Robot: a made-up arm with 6 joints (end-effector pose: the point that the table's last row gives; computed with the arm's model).
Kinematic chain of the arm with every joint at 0, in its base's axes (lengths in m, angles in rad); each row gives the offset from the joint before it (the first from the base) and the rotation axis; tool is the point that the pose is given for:
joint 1: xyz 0 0 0.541 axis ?
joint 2: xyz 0.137 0 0 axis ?
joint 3: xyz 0 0 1.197 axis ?
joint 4: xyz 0 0 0.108 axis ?
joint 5: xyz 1.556 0 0 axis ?
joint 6: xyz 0.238 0 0 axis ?
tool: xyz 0 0 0
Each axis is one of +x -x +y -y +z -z.
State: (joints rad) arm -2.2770 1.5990 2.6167 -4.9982 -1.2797 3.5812
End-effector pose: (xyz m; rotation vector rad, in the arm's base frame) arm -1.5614 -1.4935 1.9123 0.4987 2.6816 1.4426
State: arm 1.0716 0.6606 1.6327 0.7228 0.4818 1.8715
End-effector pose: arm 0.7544 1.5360 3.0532 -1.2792 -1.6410 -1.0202
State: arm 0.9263 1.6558 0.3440 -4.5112 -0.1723 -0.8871
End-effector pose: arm 1.1738 1.4953 -1.2616 -1.4274 0.7891 1.1566
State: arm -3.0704 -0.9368 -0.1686 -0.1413 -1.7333 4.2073
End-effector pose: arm -0.3472 -0.0579 2.2149 -0.8296 1.9732 1.1465
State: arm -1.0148 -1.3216 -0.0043 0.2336 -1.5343 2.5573
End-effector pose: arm -0.3166 0.4051 2.3199 -2.0550 1.5788 -0.1870
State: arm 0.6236 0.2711 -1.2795 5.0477 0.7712 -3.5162
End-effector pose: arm 0.6232 0.2553 -0.0287 -2.2504 0.9021 0.8234
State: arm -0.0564 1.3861 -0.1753 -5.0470 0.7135 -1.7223
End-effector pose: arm 1.4950 0.0630 -0.9735 0.9513 1.3648 0.1565
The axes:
joint 1: +z
joint 2: +y
joint 3: -y
joint 4: -x
joint 5: -y
joint 6: -x

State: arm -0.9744 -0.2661 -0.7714 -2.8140 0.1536 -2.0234
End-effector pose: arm 0.7908 -1.1857 0.8931 -0.9707 1.1546 -0.3536
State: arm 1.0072 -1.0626 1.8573 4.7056 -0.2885 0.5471
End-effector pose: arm -1.4853 -2.2235 1.4100 -1.0287 2.3020 -1.5292
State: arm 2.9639 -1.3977 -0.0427 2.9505 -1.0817 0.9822
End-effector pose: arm 0.9834 -0.1361 2.4436 -0.9759 -0.6562 -0.3238
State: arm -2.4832 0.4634 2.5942 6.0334 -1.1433 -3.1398
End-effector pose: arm 0.1281 0.0314 3.0678 0.9891 -1.9470 0.3552
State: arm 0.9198 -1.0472 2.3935 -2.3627 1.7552 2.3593
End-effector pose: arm -1.3006 -1.9786 0.7498 2.0496 -1.0342 0.6973
